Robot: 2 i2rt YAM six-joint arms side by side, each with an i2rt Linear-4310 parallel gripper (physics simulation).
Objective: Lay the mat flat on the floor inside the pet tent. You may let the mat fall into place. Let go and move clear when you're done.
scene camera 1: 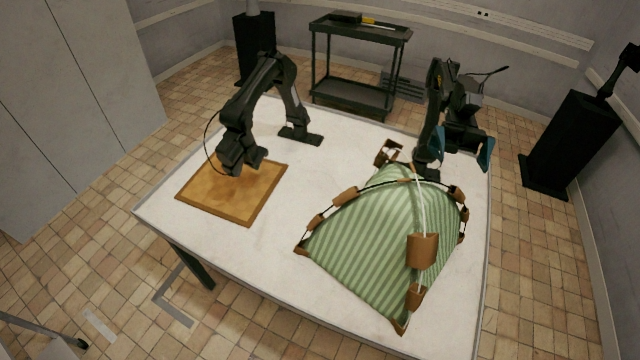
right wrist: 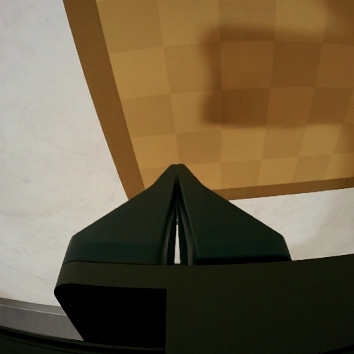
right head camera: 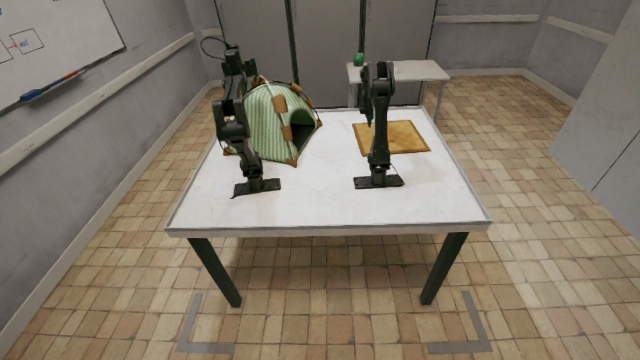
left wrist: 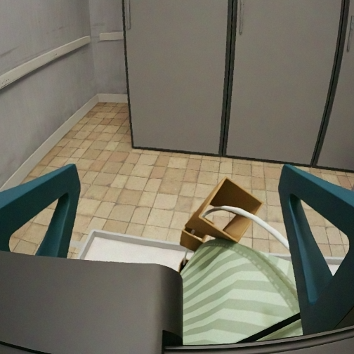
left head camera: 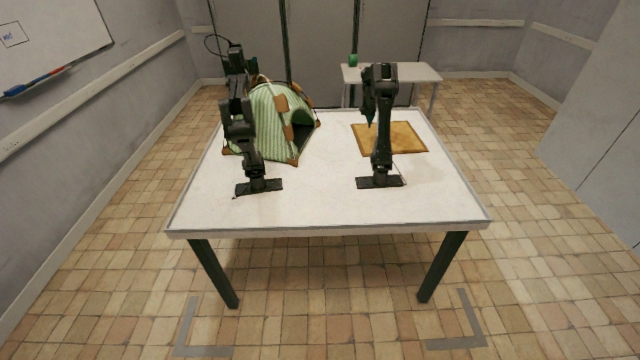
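The orange-brown checked mat (left head camera: 407, 137) (right head camera: 410, 137) (scene camera 1: 240, 200) (right wrist: 145, 65) lies flat on the table, outside the tent. The green-striped pet tent (left head camera: 270, 125) (right head camera: 267, 125) (scene camera 1: 370, 235) (left wrist: 235, 295) stands at the left in the head views, its dark opening facing right toward the mat. My right gripper (left head camera: 369, 124) (right head camera: 369, 123) (right wrist: 176, 176) is shut with nothing between its fingers, above the mat near one edge; its shadow falls on the mat. In scene camera 1 its fingertips are hidden. My left gripper (scene camera 1: 462, 164) (left wrist: 179, 175) is open and empty, raised beside the tent's top.
A raised rim (left head camera: 325, 230) edges the table. Brown sleeves and a white pole (scene camera 1: 421, 205) stand out from the tent. A side table (left head camera: 415, 72) with a green object (left head camera: 353, 60) stands behind. Scene camera 1 shows a dark cart (scene camera 1: 370, 34) and a black pedestal (scene camera 1: 567, 137) beyond the table.
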